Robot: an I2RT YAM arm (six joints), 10 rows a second.
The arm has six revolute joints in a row. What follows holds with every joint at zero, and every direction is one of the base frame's.
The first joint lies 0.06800 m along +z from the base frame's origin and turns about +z.
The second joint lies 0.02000 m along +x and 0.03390 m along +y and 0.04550 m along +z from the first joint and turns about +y.
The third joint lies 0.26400 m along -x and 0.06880 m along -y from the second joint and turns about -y.
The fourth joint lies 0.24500 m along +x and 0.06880 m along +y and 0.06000 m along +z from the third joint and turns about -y.
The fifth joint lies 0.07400 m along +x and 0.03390 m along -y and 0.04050 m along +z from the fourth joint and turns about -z.
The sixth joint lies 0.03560 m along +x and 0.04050 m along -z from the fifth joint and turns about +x.
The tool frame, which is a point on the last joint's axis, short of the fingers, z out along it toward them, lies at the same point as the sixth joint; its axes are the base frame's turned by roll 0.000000, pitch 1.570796 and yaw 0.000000 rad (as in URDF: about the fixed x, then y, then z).
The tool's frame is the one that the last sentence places.
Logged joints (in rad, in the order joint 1, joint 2, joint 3, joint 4, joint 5, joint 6), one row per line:
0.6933 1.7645 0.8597 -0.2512 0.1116 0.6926
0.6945 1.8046 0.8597 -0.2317 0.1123 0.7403
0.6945 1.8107 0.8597 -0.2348 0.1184 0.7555
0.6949 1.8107 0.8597 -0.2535 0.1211 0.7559
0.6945 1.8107 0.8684 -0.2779 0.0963 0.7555
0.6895 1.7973 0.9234 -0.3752 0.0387 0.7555
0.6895 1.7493 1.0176 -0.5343 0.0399 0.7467
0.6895 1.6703 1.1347 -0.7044 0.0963 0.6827
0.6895 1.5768 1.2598 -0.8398 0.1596 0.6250
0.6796 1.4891 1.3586 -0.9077 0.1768 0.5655
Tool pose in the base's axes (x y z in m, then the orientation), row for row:
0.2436 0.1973 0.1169 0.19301 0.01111 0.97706 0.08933
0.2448 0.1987 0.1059 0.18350 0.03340 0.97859 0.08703
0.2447 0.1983 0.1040 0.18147 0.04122 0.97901 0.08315
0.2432 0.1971 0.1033 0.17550 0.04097 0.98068 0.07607
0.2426 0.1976 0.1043 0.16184 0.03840 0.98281 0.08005
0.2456 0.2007 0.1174 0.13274 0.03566 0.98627 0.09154
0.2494 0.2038 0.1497 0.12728 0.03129 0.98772 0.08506
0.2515 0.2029 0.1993 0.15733 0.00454 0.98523 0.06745
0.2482 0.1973 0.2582 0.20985 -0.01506 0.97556 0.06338
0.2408 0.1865 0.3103 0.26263 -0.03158 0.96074 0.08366
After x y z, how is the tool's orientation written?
As a quaternion, w x y z.
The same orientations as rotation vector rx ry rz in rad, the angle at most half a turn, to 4 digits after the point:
0.0312 2.7415 0.2507
0.0942 2.7600 0.2455
0.1164 2.7642 0.2348
0.1161 2.7780 0.2155
0.1096 2.8051 0.2285
0.1034 2.8612 0.2656
0.0911 2.8743 0.2475
0.0130 2.8190 0.1930
-0.0419 2.7127 0.1762
-0.0854 2.5989 0.2263

